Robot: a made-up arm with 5 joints.
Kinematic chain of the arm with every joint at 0, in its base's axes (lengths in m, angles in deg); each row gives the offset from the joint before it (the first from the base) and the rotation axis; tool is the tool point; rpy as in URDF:
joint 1: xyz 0 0 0.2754 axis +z
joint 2: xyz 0 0 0 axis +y
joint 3: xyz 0.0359 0 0.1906 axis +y
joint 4: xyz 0.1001 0 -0.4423 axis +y
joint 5: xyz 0.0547 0 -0.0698 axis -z
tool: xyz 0 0 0 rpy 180 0 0
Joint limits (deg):
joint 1: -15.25..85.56
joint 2: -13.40..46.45
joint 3: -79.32..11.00
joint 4: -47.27..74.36
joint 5: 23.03..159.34
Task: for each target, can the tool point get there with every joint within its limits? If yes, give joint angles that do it. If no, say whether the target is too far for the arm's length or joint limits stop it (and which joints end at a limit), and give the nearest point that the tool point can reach.
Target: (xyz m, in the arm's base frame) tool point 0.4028 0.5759 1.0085
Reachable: no: too far | nearest point 0.2731 0.3905 0.6642 | short by 0.412 m
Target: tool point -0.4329 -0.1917 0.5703
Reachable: no: joint limits stop it (at a limit: joint 2, joint 3, joint 4) | nearest point -0.2236 -0.0990 0.0641 | short by 0.556 m
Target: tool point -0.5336 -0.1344 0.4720
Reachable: no: joint limits stop it (at a limit: joint 2, joint 3, joint 4) | nearest point -0.2372 -0.0597 0.0641 | short by 0.510 m
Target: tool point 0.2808 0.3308 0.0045
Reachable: yes | joints 49.67 24.60 -45.10 2.91 74.45
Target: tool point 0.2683 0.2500 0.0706
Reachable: yes | joints 42.98 -5.79 -17.60 -7.51 127.59
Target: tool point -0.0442 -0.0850 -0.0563
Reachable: yes | joints 62.55 27.43 4.08 58.33 60.95
